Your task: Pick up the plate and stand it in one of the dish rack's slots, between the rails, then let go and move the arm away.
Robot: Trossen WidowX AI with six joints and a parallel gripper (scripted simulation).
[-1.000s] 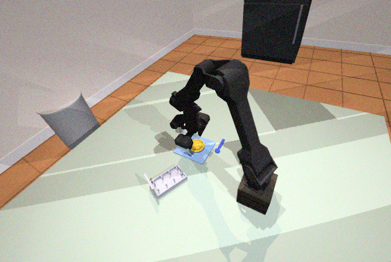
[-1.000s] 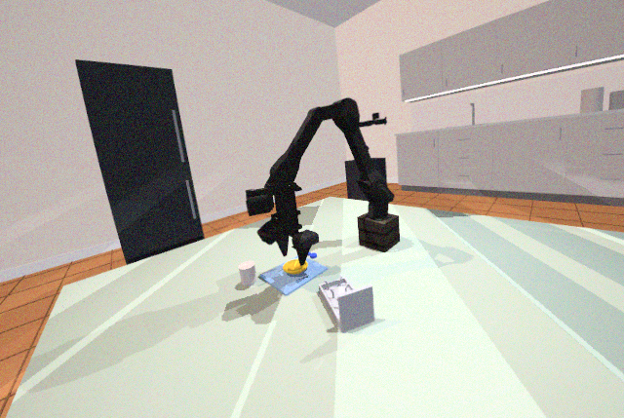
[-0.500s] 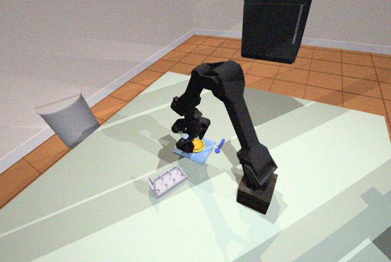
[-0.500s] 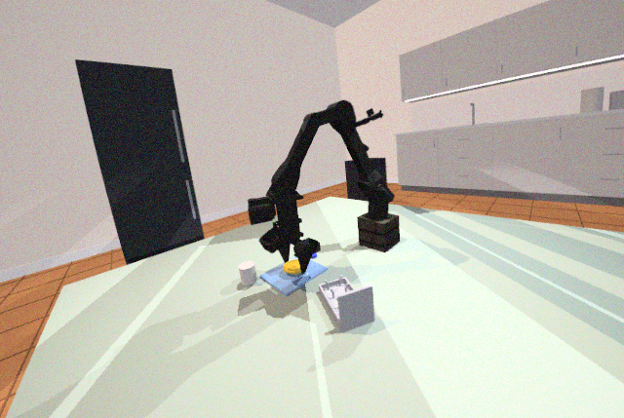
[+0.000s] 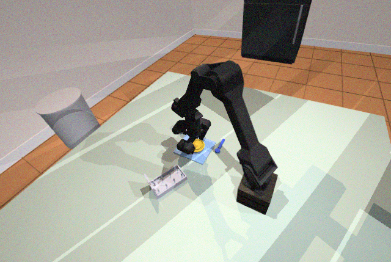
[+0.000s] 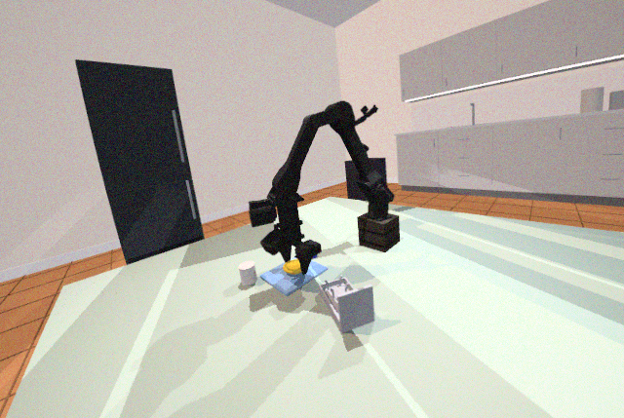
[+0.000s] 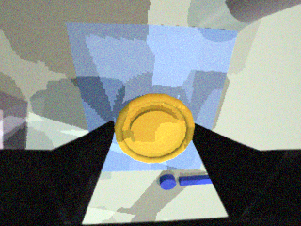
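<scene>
My gripper tip is 1 cm short of the blue mat. The rest, counted from my gripper tip: pale cup (13 cm ahead, 5 cm to the right, 2 cm above); then yellow plate (1 cm above); then blue spoon (8 cm behind, 6 cm to the right).
</scene>
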